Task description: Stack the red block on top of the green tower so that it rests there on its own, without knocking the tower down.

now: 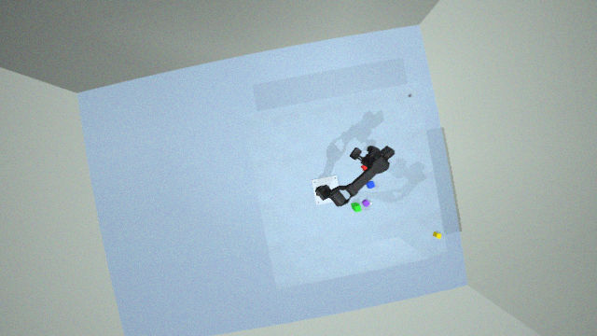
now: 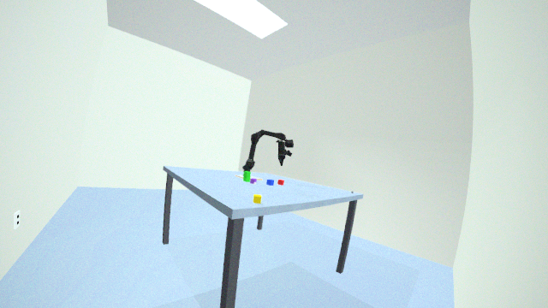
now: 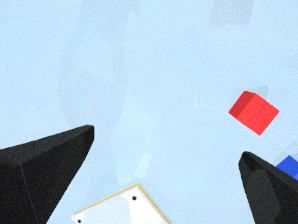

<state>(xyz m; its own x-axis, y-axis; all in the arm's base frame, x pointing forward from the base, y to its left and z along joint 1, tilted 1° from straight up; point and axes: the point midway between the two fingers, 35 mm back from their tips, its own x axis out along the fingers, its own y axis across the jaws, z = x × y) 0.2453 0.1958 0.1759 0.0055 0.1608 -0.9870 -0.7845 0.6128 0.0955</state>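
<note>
My gripper tip is now 14 cm above the red block, 9 cm short of it and 6 cm to the left of it. From my gripper tip the other things lie so: yellow block: 60 cm to the right, 58 cm ahead, 14 cm below; blue block: 18 cm to the right, 14 cm below, 11 cm ahead; purple block: 31 cm to the right, 14 cm below, 7 cm ahead.
</note>
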